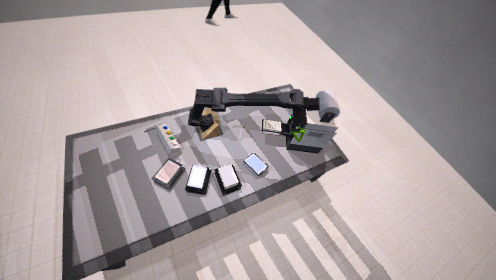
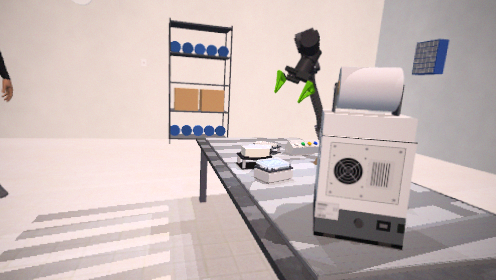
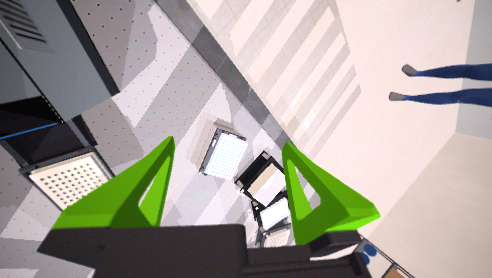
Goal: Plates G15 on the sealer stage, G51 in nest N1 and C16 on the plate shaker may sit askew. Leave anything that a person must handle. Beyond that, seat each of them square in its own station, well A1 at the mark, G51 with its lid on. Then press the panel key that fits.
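Observation:
My gripper [image 1: 295, 127] [image 2: 288, 97] [image 3: 232, 144] is open and empty, high above the table near the sealer [image 1: 306, 142] [image 2: 367, 172] [image 3: 60, 65]. A cream welled plate [image 1: 272, 125] [image 3: 70, 177] lies on the sealer's extended stage. A pale blue plate [image 1: 256, 164] [image 2: 273, 163] [image 3: 227, 156] sits on a light box-shaped device. A cream-white covered plate [image 1: 228, 175] [image 2: 256, 150] [image 3: 265, 182] sits on a black nest; black shows beside it. A white plate [image 1: 199, 176] [image 3: 275, 213] and a pinkish plate [image 1: 168, 172] [image 3: 276, 237] sit on dark bases. Labels and A1 marks are unreadable. The key panel [image 1: 164, 135] [image 2: 299, 146] has coloured keys.
The arm stands on a wooden-coloured base plate [image 1: 212, 131] and reaches across the table [image 1: 125, 245]. A white roll [image 2: 371, 90] tops the sealer. A person [image 1: 218, 11] stands beyond the table. A shelf rack [image 2: 201, 54] stands by the far wall.

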